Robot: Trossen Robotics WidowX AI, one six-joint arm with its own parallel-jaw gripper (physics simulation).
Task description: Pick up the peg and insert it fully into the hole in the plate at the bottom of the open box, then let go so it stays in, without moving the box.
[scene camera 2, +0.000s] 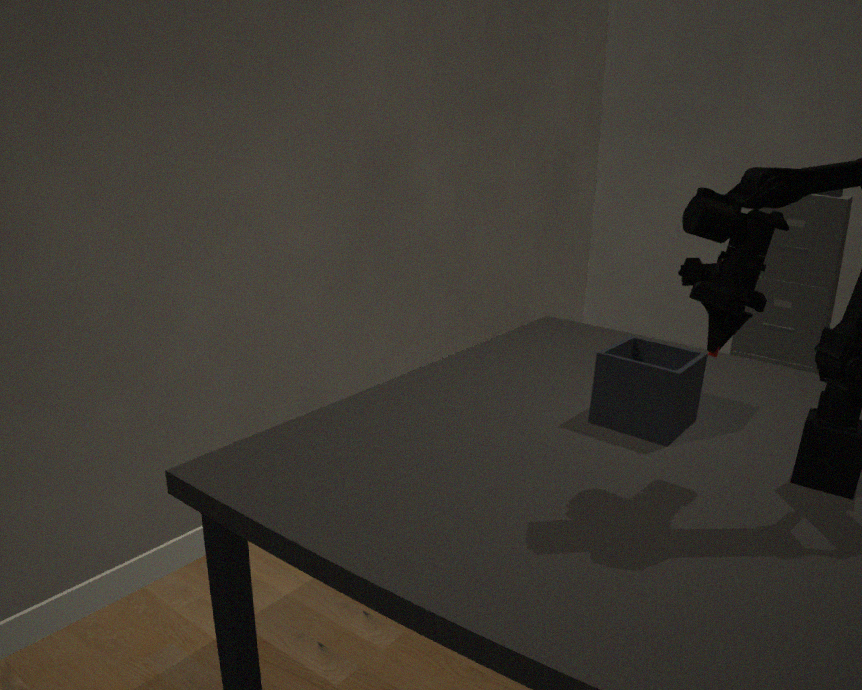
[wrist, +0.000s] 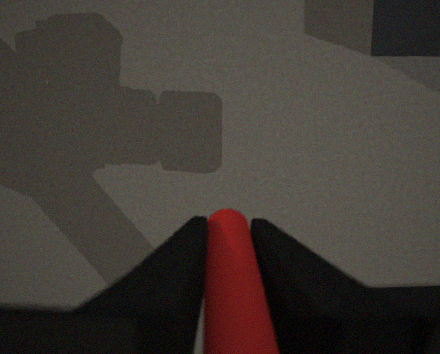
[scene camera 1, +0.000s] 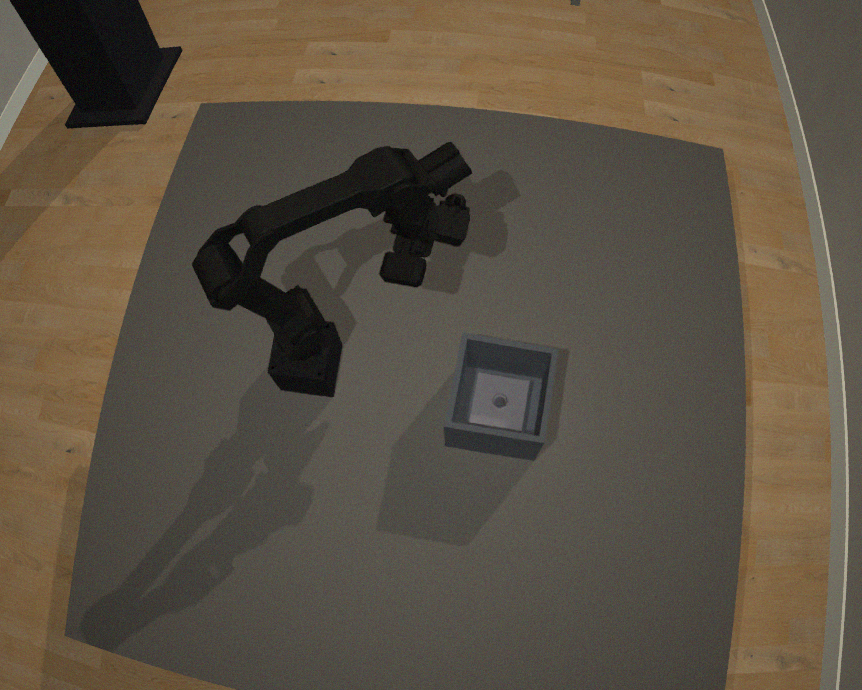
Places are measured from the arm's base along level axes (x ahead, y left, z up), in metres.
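Where they show: gripper, fingertip midpoint: point(scene camera 2: 712, 351) point(wrist: 228, 231) point(scene camera 1: 426, 245); arm's base, origin of the base link: point(scene camera 2: 837, 423) point(scene camera 1: 301, 345).
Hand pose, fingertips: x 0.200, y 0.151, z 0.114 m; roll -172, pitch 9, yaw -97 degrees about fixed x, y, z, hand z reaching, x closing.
Note:
Each offset is from my fingertips to the top centre of the thing. Level surfaces: height alone.
The red peg {dx -0.005, dy -0.004, dz +0.075 m} point(scene camera 2: 713, 353) point(wrist: 235, 290) is held between the two black fingers of my gripper point(scene camera 2: 711, 348) point(wrist: 228, 231). In the wrist view its rounded end shows level with the fingertips; in scene camera 2 a small red bit shows below them. In scene camera 1 the peg is hidden under the arm. The gripper hangs above the table, outside the box, pointing down. The open blue-grey box {dx +0.145, dy -0.193, dz -0.080 m} point(scene camera 1: 493, 441) point(scene camera 2: 639, 399) point(wrist: 407, 27) stands upright. A pale plate {dx +0.145, dy -0.193, dz -0.157 m} point(scene camera 1: 488, 417) lies at its bottom, with a round hole point(scene camera 1: 499, 400) near the plate's middle.
The box walls rise well above the plate. The arm's base point(scene camera 1: 305, 366) point(scene camera 2: 826, 453) stands on the grey table {dz -0.218 m} point(scene camera 1: 611, 539) point(scene camera 2: 431, 467), left of the box in scene camera 1. Shadows of the arm and box fall across the table. A grey cabinet point(scene camera 2: 798, 287) stands behind.

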